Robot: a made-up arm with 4 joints.
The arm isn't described. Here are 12 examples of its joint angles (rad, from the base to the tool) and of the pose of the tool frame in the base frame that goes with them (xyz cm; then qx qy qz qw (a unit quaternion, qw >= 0)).
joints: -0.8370 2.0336 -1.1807 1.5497
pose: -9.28 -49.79 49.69 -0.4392 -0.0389 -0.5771 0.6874
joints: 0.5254 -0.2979 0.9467 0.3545
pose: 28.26 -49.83 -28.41 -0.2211 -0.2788 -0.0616 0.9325
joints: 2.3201 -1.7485 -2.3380 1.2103
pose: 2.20 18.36 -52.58 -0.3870 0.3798 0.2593 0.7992
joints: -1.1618 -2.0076 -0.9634 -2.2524
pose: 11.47 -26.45 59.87 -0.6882 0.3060 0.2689 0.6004
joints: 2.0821 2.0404 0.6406 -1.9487
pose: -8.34 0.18 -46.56 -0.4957 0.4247 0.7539 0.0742
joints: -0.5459 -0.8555 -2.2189 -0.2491
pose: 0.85 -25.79 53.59 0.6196 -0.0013 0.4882 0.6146
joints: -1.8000 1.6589 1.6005 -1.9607
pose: -14.70 37.52 68.46 0.3118 -0.3362 0.5971 0.6582
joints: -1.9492 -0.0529 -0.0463 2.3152
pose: 11.87 31.48 54.75 -0.3065 -0.5372 0.7544 0.2199
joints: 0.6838 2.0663 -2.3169 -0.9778
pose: 12.08 -39.35 -9.50 -0.7450 -0.5362 0.3127 0.2444
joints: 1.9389 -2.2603 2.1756 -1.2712
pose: 12.60 23.80 -56.55 0.4341 0.5917 -0.6733 0.0898
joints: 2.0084 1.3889 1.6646 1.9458
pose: -14.08 30.97 -19.05 0.5844 -0.7203 0.2390 0.2873
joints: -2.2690 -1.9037 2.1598 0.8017
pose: 4.92 68.68 43.62 0.4100 0.6130 -0.2220 0.6379
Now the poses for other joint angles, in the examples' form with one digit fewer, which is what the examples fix.
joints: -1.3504 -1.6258 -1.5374 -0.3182
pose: 4.5 7.8 49.6 -0.051 0.018 0.722 0.690
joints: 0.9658 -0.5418 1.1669 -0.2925
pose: 22.6 -32.9 -52.8 -0.062 0.012 -0.246 0.967
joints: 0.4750 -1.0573 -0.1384 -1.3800
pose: 17.7 -34.1 -20.6 0.255 0.140 0.101 0.951
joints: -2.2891 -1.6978 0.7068 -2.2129
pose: 18.4 27.6 56.9 -0.772 -0.193 -0.350 0.493
